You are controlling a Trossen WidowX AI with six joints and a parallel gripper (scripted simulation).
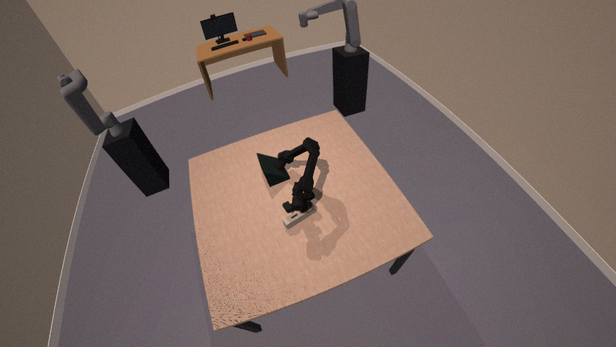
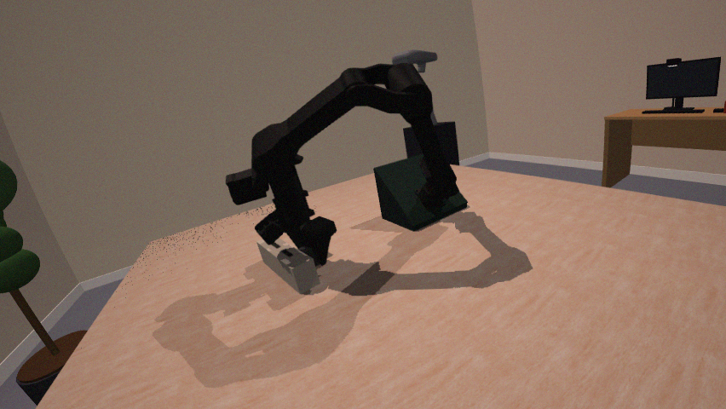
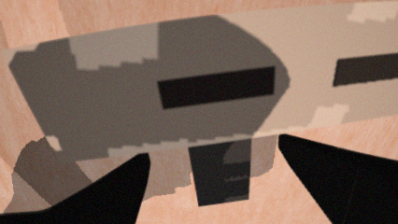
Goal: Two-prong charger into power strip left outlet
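The black two-prong charger is 2 cm ahead of my gripper tip and 1 cm above it.
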